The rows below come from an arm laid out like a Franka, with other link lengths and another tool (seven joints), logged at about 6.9 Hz.
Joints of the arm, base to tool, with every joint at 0 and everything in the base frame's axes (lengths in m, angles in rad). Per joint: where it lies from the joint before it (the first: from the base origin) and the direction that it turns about. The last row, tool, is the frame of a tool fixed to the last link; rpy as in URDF.
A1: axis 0 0 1 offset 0 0 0.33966
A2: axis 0 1 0 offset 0 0 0
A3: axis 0 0 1 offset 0 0 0.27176
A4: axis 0 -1 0 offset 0.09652 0 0
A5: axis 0 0 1 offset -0.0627 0 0.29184
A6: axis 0 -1 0 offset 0 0 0
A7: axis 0 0 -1 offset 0.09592 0 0
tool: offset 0.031 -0.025 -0.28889 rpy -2.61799 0 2.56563
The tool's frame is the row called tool.
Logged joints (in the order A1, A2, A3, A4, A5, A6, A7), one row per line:
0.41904 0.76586 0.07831 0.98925 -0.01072 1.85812 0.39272
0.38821 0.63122 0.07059 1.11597 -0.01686 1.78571 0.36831
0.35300 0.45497 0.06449 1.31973 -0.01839 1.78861 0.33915
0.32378 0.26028 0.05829 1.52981 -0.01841 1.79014 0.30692
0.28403 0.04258 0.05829 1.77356 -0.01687 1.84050 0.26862
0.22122 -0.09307 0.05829 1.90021 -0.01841 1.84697 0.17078
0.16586 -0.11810 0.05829 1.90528 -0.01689 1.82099 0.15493
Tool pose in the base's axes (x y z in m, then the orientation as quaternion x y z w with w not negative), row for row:
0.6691 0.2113 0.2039 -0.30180 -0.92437 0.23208 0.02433
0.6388 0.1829 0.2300 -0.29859 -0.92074 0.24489 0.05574
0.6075 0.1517 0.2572 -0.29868 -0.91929 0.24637 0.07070
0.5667 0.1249 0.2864 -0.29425 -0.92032 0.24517 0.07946
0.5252 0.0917 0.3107 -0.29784 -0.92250 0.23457 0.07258
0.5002 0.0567 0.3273 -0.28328 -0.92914 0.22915 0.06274
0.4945 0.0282 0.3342 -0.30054 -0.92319 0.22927 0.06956
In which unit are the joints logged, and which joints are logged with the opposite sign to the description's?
The joints are logged in radians. Opposite sign: A3, A4, A5.
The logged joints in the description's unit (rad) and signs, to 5 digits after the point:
0.41904 0.76586 -0.07831 -0.98925 0.01072 1.85812 0.39272
0.38821 0.63122 -0.07059 -1.11597 0.01686 1.78571 0.36831
0.35300 0.45497 -0.06449 -1.31973 0.01839 1.78861 0.33915
0.32378 0.26028 -0.05829 -1.52981 0.01841 1.79014 0.30692
0.28403 0.04258 -0.05829 -1.77356 0.01687 1.84050 0.26862
0.22122 -0.09307 -0.05829 -1.90021 0.01841 1.84697 0.17078
0.16586 -0.11810 -0.05829 -1.90528 0.01689 1.82099 0.15493

